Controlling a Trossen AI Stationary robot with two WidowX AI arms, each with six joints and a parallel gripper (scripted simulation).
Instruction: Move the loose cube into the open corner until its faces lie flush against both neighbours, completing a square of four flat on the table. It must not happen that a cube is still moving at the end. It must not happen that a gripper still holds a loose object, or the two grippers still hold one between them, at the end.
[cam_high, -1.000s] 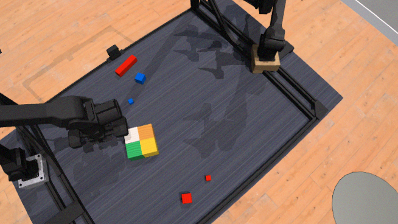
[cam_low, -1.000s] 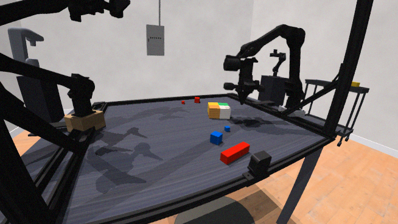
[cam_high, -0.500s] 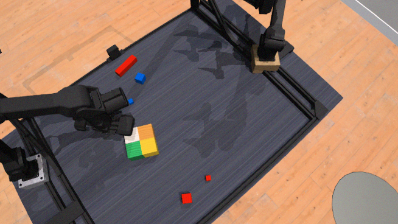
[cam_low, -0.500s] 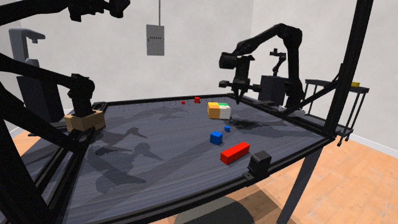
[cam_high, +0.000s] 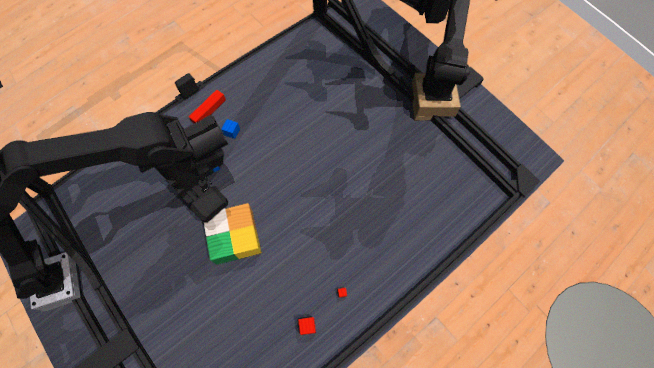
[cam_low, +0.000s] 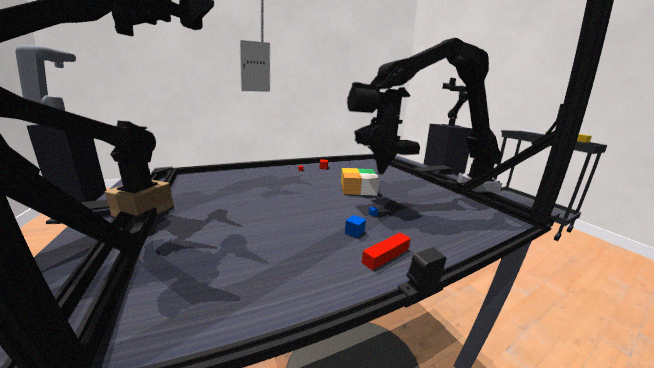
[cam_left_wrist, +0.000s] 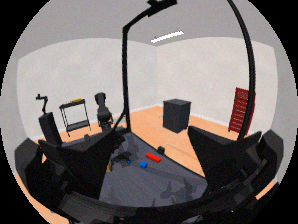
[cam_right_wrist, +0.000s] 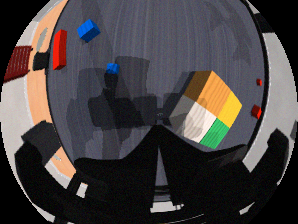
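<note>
Now: right hand 60 mm short of the white cube and 90 mm above it. From my right hand the other things lie so: green cube: 110 mm ahead, 10 mm to the right, 90 mm below; orange cube: 80 mm ahead, 50 mm to the left, 90 mm below; yellow cube: 130 mm ahead, 40 mm to the left, 90 mm below.
</note>
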